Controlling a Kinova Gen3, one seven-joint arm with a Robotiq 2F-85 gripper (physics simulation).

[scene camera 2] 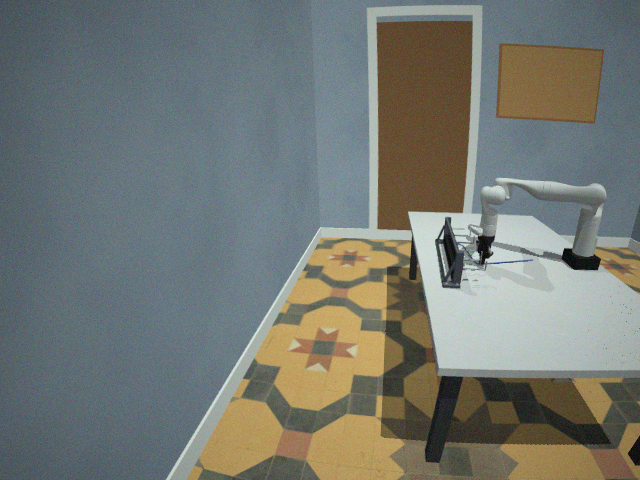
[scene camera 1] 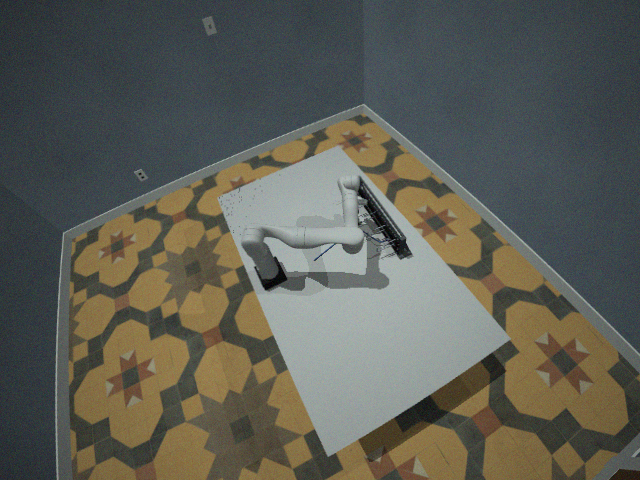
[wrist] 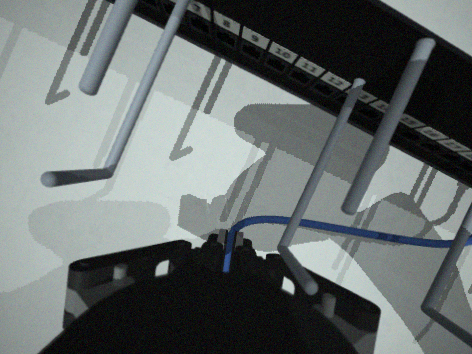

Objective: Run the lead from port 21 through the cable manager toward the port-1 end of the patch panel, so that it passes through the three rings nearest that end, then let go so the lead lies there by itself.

Labels:
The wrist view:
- my gripper: 230, 242
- black patch panel: 186, 30

